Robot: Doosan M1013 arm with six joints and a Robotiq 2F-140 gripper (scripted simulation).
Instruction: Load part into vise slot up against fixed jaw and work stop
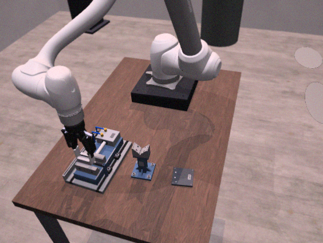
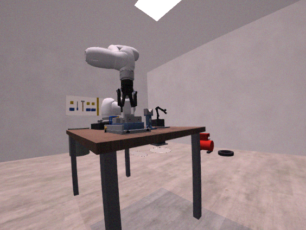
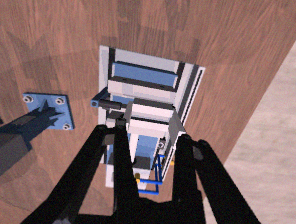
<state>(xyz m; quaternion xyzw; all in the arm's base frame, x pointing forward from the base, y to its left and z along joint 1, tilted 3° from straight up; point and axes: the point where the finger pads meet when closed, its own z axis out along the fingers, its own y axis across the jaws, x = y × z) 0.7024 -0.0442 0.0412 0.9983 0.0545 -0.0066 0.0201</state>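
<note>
Right now my hand is 20 mm above the part. Also, from my hand: fixed jaw (30 mm ahead, 20 mm to the left, 40 mm below); work stop (10 mm behind, 70 mm to the left, 30 mm below); moving jaw (40 mm behind, 20 mm to the left, 40 mm below).
</note>
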